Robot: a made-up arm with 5 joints.
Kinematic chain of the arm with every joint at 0, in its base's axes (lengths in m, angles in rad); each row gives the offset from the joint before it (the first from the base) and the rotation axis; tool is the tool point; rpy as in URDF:
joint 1: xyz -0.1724 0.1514 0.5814 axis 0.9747 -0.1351 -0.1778
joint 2: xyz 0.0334 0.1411 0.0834 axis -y
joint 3: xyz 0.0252 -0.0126 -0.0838 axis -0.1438 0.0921 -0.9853
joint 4: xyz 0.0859 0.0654 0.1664 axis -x
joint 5: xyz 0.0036 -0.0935 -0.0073 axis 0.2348 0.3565 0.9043
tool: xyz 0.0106 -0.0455 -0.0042 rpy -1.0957 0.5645 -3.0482
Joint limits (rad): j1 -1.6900..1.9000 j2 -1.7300..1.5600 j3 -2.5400..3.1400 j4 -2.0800..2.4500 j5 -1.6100..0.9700
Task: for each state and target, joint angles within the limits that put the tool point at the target. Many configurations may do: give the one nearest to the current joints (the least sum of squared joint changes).
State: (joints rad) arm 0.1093 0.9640 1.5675 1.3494 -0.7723
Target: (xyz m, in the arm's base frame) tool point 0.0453 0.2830 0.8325
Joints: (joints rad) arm -0.1766 0.0126 1.5601 1.7854 -0.8045
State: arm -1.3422 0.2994 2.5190 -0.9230 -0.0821
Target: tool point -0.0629 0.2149 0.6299
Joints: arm -0.7848 0.9476 2.1238 -1.5393 0.2648
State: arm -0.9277 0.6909 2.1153 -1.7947 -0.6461
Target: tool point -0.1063 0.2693 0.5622
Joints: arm -0.9864 1.0282 2.0339 -1.1460 -1.0146
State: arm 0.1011 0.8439 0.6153 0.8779 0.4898
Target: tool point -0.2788 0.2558 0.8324
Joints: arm -0.1434 1.2964 0.5722 1.0482 0.3840
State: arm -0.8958 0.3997 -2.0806 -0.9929 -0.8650
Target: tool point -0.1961 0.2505 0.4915
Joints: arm -1.0249 0.3921 -2.3148 -1.4128 -0.9081
